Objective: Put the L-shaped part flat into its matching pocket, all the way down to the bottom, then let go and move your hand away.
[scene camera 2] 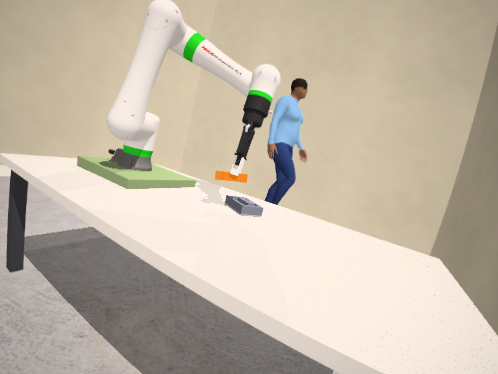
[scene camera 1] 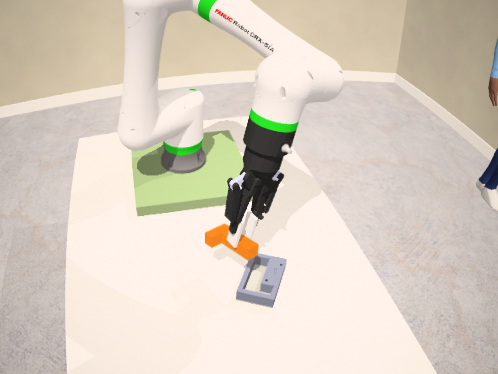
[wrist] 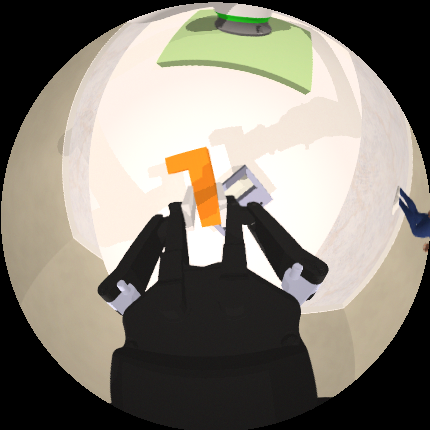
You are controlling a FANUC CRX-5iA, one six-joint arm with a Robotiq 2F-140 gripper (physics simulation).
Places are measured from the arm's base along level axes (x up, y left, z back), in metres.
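Pixels of known places: gripper, fingertip midpoint: (scene camera 2: 234,175) (scene camera 1: 238,241) (wrist: 205,193); arm's base, origin of the base link: (scene camera 2: 134,167) (scene camera 1: 183,160).
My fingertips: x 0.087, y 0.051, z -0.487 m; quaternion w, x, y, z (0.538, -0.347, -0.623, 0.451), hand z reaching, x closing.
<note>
Ahead of a thing's pixels: the offset from my fingertips to its top centre. Level surfaces: height alone.
The orange L-shaped part @(dx +0.016, dy -0.018, dz +0.001 m) (scene camera 1: 246,247) (scene camera 2: 241,178) (wrist: 206,197) is held in the air above the table, roughly level. My gripper (scene camera 1: 243,236) (scene camera 2: 235,173) (wrist: 205,193) is shut on its long arm; the short arm sticks out to the left in the wrist view. The grey block with the L-shaped pocket @(dx -0.089, dy +0.052, dz -0.036 m) (scene camera 1: 255,299) (scene camera 2: 250,209) (wrist: 262,192) lies on the table. The part is above and to the back left of it in scene camera 1, apart from it. In the wrist view the part and the right finger hide some of the block.
The white table @(dx -0.126 m) (scene camera 1: 150,300) (scene camera 2: 200,240) (wrist: 150,115) carries the green base plate (scene camera 1: 185,195) (scene camera 2: 160,179) (wrist: 240,55) under the arm's base, behind the block. A person in blue (scene camera 2: 286,125) stands beyond the table.
</note>
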